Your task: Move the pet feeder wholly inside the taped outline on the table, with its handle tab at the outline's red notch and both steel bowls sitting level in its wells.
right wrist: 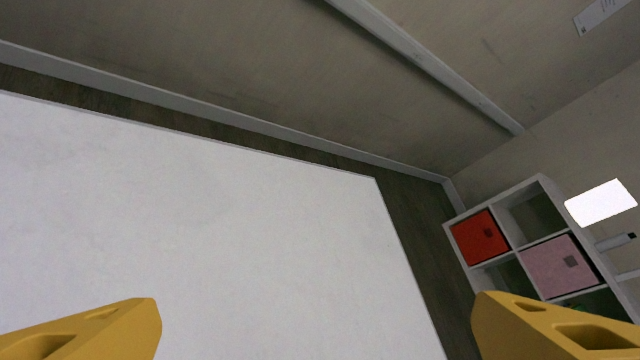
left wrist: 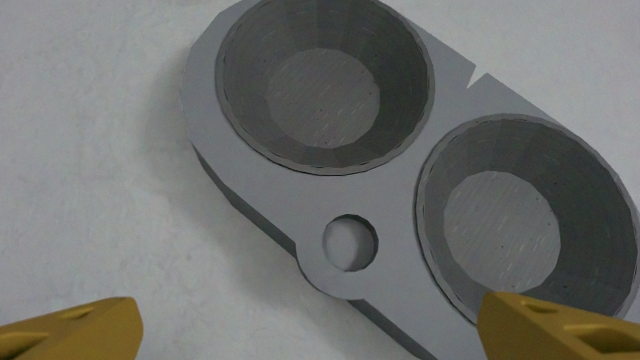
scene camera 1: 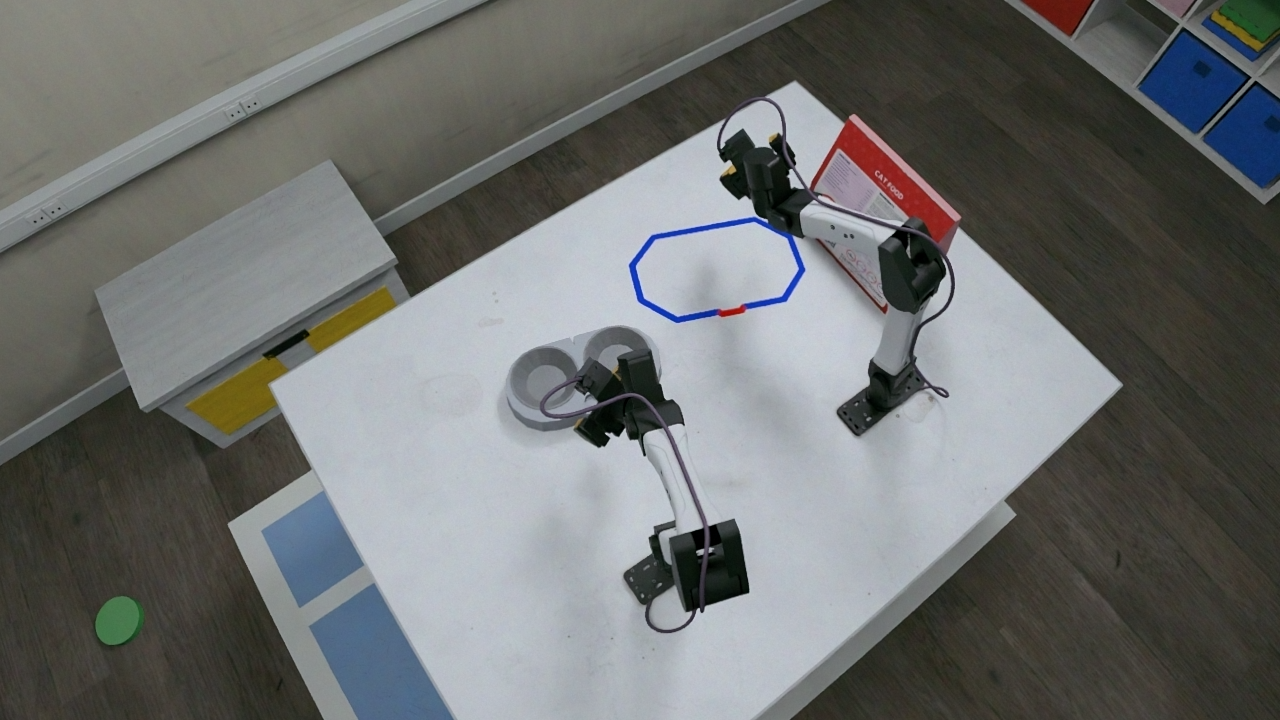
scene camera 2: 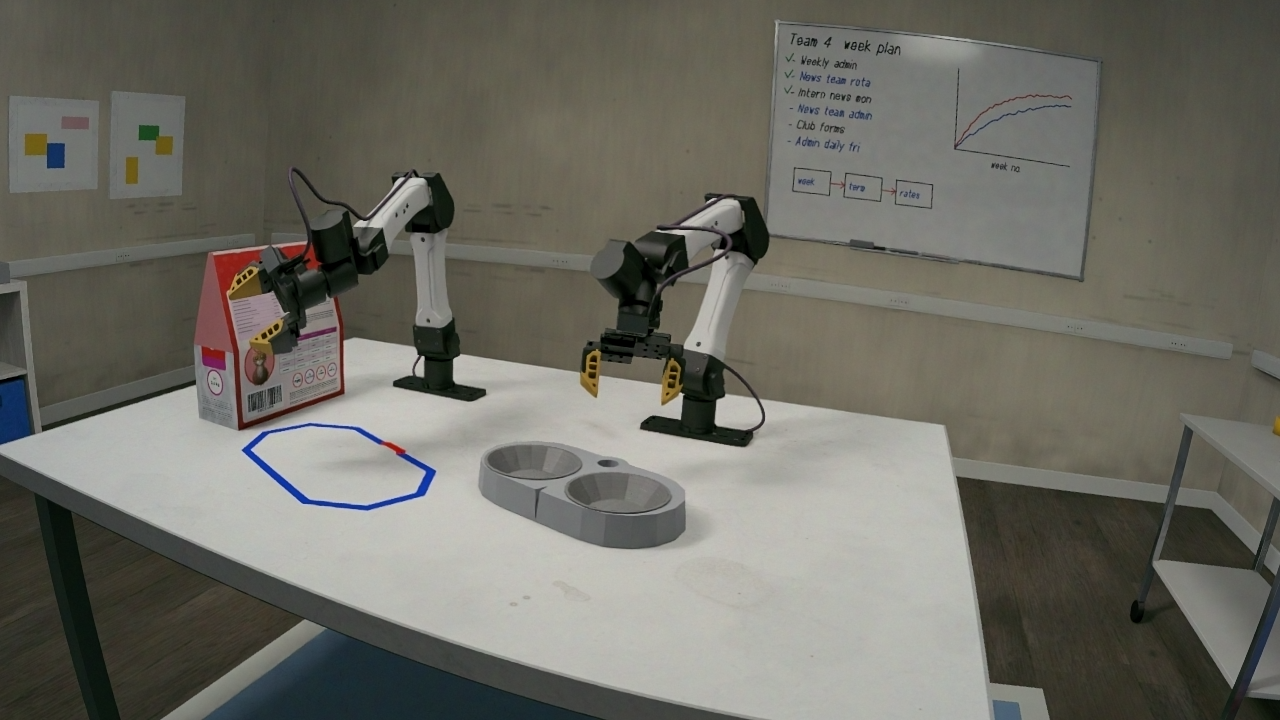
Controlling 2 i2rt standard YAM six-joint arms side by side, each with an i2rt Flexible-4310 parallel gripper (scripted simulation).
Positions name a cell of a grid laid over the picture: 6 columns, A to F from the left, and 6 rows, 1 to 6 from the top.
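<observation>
Scene camera 1 shows a cat food box (E2). Scene camera 2 shows the box (B4) too. In the right wrist view the box is out of frame; in the left wrist view the box is out of frame.
</observation>
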